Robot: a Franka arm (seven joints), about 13 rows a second.
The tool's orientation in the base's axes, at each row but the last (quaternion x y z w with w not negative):
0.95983, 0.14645, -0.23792, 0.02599
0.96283, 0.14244, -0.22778, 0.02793
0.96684, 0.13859, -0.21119, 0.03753
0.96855, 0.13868, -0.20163, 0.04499
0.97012, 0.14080, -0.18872, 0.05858
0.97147, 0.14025, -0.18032, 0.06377
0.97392, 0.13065, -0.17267, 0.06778
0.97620, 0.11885, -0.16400, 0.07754
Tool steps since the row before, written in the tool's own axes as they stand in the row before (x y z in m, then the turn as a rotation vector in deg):
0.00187, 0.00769, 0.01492, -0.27, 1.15, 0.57
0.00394, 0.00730, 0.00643, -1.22, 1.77, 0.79
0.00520, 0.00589, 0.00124, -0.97, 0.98, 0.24
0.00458, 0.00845, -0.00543, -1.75, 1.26, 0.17
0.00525, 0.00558, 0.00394, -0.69, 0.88, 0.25
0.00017, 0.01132, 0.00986, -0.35, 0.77, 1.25
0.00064, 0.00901, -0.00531, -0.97, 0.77, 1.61
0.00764, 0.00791, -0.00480, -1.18, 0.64, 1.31
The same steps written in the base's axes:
-0.00287, -0.00863, -0.01423, -0.15, -1.24, -0.40
0.00270, -0.00672, -0.00759, -0.88, -2.11, -0.18
0.00571, -0.00450, -0.00322, -0.66, -1.22, 0.20
0.00851, -0.00617, 0.00338, -1.24, -1.67, 0.59
0.00494, -0.00466, -0.00530, -0.44, -1.05, 0.09
0.00022, -0.01246, -0.00837, -0.50, -1.04, -0.97
0.00478, -0.00753, 0.00550, -1.18, -1.25, -1.09
0.01050, -0.00510, 0.00279, -1.31, -1.11, -0.75

